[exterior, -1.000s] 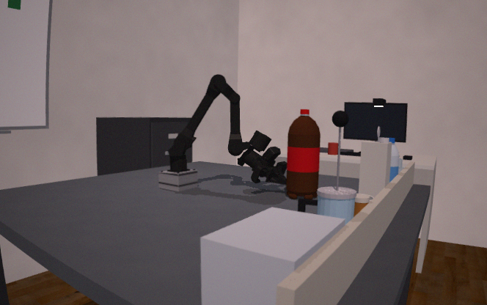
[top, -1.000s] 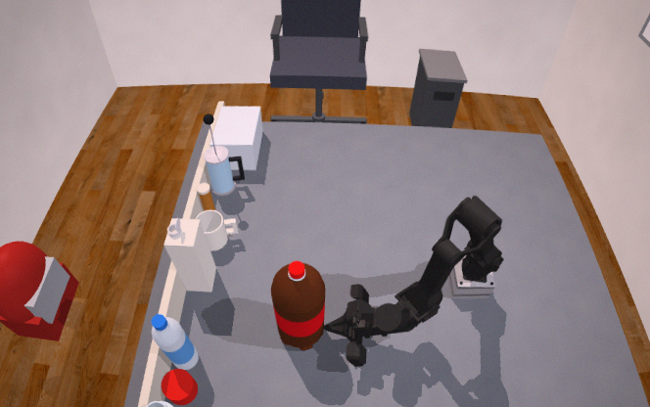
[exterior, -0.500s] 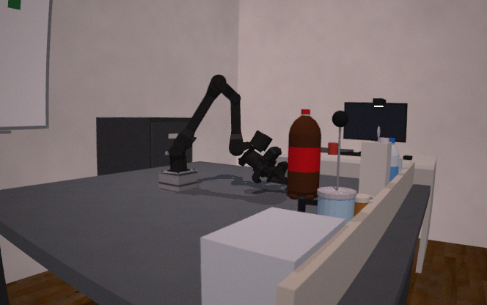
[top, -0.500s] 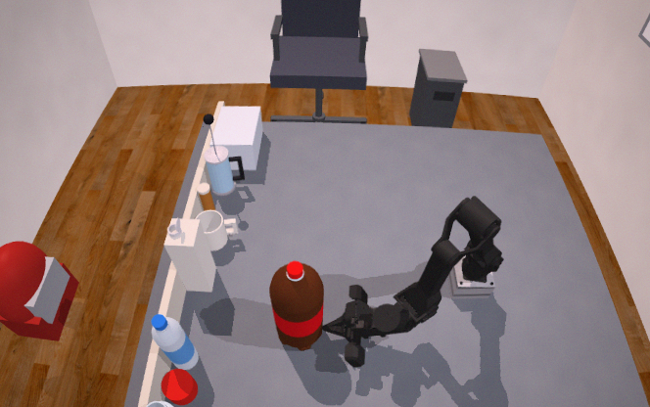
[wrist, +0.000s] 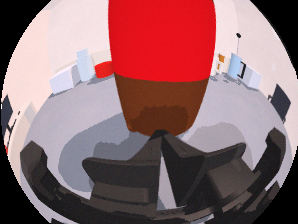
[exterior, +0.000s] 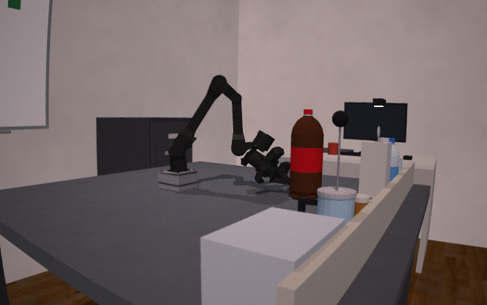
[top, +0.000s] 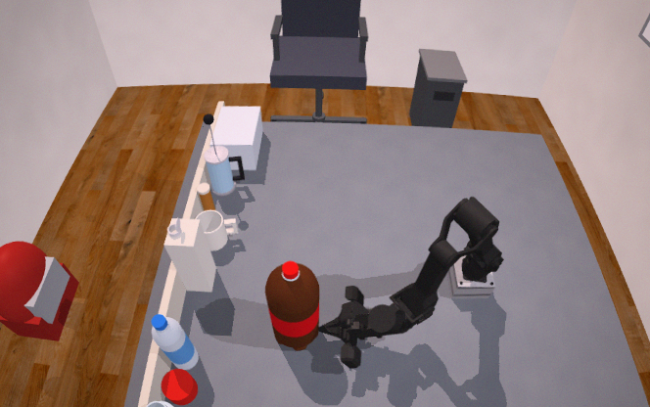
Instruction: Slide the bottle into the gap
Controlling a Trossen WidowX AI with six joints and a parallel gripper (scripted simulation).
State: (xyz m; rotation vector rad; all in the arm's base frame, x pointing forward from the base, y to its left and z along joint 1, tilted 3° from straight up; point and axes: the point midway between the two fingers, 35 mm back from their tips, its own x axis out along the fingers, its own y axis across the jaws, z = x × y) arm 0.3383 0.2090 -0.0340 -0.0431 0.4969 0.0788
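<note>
The brown cola bottle is 80 mm ahead of my hand and 100 mm above it. The rest, counted from my hand: red cup 320 mm ahead, 210 mm to the left, 30 mm below; low beige rail 410 mm ahead, 90 mm to the right; water bottle 340 mm ahead, 130 mm to the left, 50 mm above.
</note>
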